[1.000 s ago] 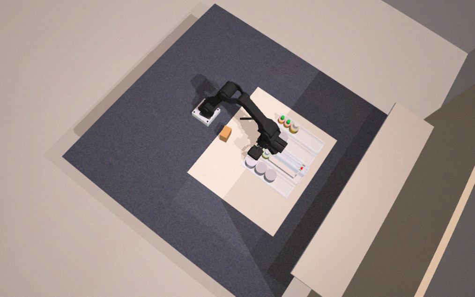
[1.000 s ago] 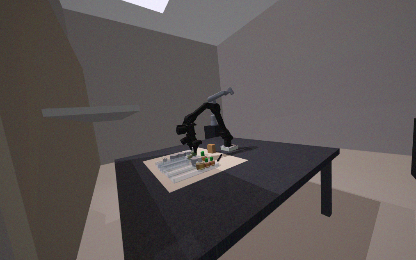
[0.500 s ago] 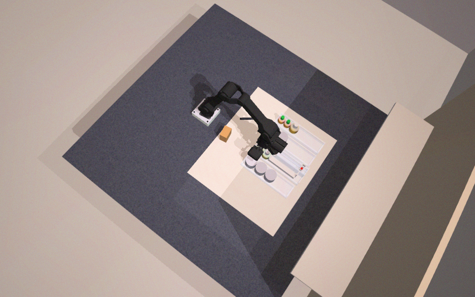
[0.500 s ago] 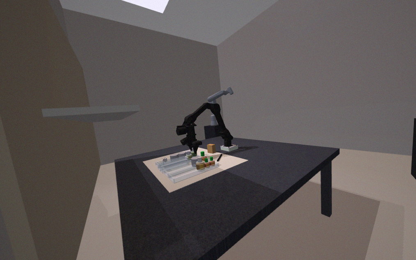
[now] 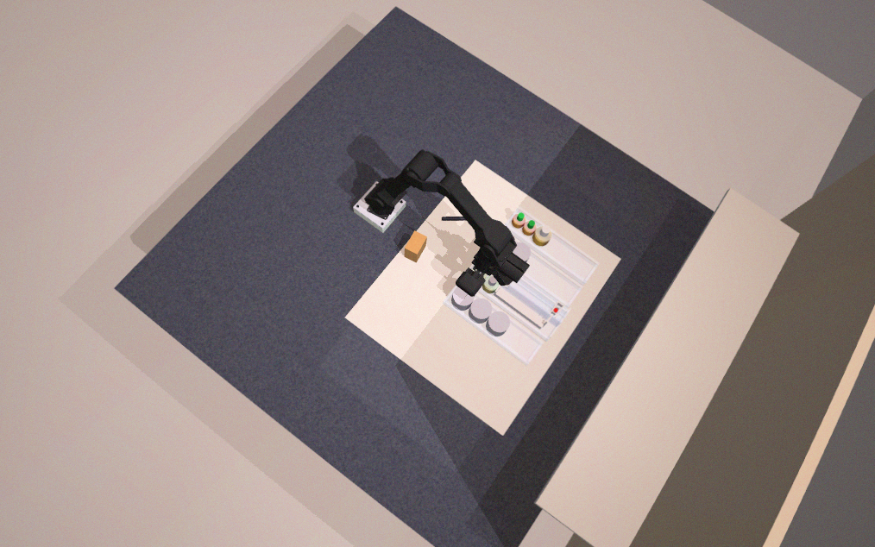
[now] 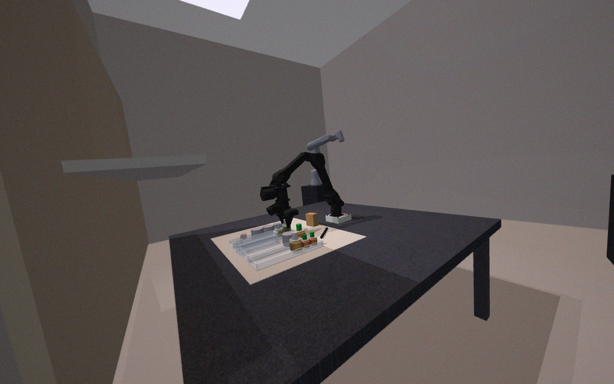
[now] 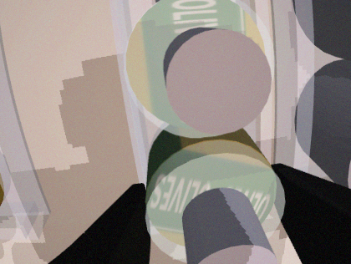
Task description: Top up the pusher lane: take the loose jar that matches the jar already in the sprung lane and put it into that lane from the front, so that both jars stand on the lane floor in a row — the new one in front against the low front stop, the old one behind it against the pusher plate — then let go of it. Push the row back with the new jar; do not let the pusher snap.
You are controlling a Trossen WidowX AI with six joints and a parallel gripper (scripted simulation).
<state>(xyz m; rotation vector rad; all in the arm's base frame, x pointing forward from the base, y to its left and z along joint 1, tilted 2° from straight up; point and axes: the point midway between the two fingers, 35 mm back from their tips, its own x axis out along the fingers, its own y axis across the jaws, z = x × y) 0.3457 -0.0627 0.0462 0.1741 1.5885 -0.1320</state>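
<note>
Right now the sprung lane is 15 cm ahead of my gripper tip, 3 cm below it and 1 cm to the right of it. The rest, counted from my gripper tip: orange box: 20 cm behind, 1 cm to the right, 1 cm below; black rod: 15 cm to the left, 11 cm behind, 4 cm below; red mark: 23 cm ahead, 3 cm above, 1 cm to the right.
</note>
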